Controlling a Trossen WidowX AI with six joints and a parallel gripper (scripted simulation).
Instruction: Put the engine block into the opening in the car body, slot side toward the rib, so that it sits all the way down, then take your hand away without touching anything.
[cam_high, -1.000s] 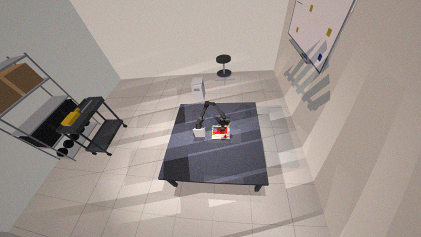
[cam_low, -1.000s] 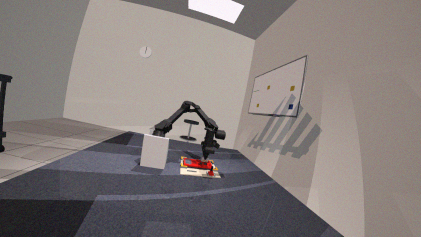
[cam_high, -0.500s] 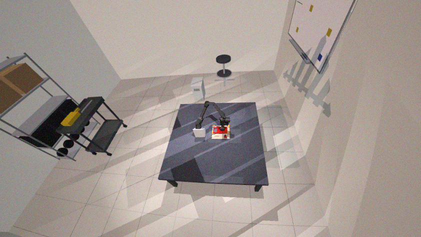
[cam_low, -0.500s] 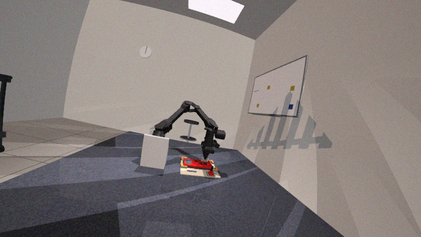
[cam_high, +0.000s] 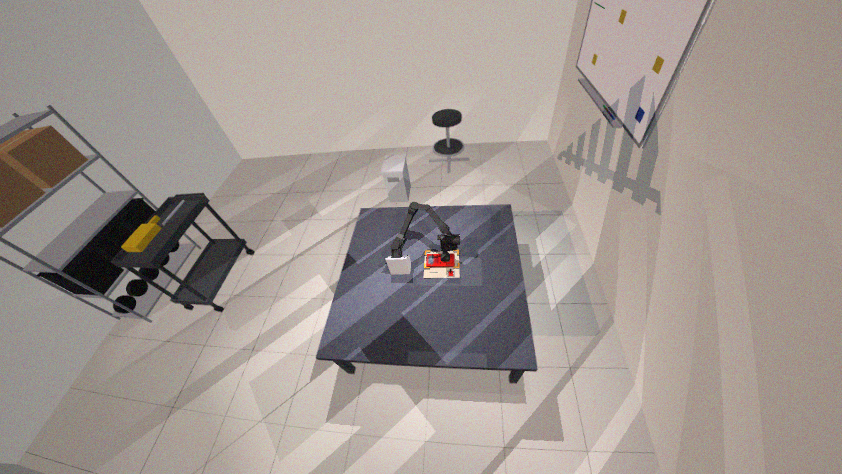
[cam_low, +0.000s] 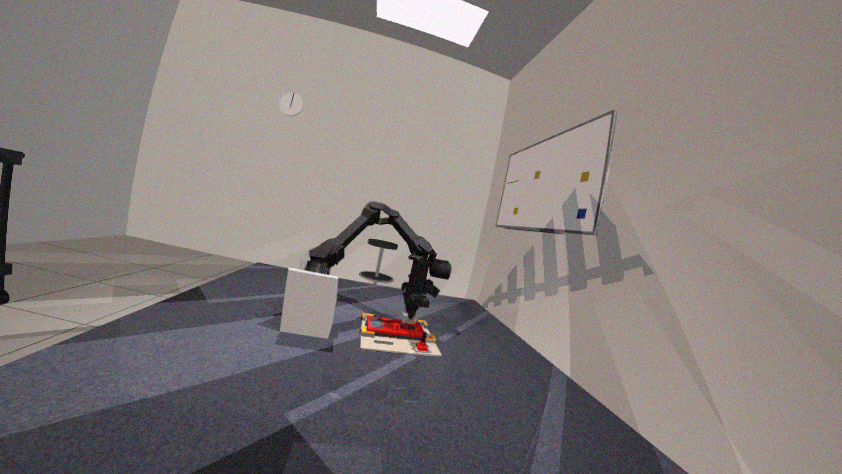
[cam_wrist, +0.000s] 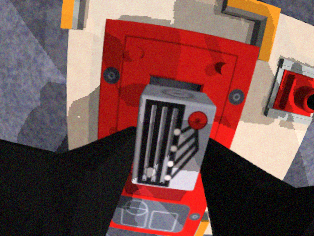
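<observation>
The grey engine block lies 10 mm below my gripper tip. From my gripper tip the other things lie so: cream base plate: 20 mm behind, 10 mm to the right, 50 mm below.
</observation>
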